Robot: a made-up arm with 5 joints.
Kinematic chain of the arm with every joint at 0, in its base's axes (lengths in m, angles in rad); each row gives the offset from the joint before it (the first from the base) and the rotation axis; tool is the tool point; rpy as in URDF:
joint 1: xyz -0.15 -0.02 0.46 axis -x
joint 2: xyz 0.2 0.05 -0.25 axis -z
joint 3: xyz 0 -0.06 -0.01 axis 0.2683 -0.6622 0.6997
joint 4: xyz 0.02 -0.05 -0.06 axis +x
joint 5: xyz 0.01 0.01 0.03 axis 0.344 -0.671 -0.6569
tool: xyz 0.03 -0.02 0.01 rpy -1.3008 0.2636 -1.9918
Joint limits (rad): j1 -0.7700..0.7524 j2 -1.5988..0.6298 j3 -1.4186..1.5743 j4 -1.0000..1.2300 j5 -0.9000..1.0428
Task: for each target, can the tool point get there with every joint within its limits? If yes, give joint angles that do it. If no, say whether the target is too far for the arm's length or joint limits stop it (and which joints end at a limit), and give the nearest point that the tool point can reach.
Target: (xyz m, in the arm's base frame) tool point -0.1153 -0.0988 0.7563
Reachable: no: joint limits stop it (at a limit: joint 1, joint 3) | nearest point -0.0224 -0.2448 0.3453 | short by 0.446 m
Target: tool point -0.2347 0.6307 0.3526
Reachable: no: too far | nearest point 0.0884 0.2835 0.3967 | short by 0.476 m
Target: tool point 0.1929 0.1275 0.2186
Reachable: yes | joints -0.2777 -0.9728 0.7144 0.7130 0.2455
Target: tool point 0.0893 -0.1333 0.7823
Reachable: no: joint limits stop it (at a limit: joint 1, joint 3) | nearest point 0.0671 -0.2577 0.3572 | short by 0.444 m
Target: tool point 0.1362 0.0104 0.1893
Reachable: yes | joints -0.3169 0.0887 0.6220 0.5219 -0.0970
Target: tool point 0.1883 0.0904 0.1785
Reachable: yes | joints -0.0409 -1.2918 0.3140 0.7103 -0.1849
